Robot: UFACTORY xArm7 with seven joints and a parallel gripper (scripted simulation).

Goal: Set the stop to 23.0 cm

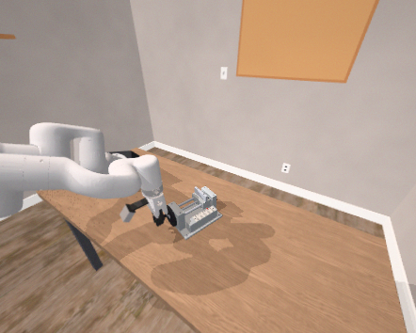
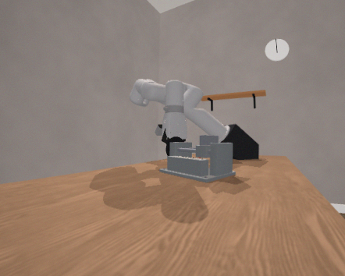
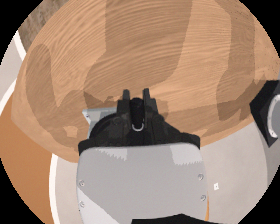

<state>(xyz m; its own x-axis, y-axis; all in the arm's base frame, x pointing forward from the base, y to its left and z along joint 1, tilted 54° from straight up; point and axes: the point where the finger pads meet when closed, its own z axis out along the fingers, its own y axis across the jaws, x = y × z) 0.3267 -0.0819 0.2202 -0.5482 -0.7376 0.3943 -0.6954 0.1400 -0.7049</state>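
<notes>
My gripper is now 20 mm short of the handwheel and 20 mm to the right of it. Round my hand: sliding stop block 150 mm ahead, 130 mm to the left, 30 mm above.
</notes>
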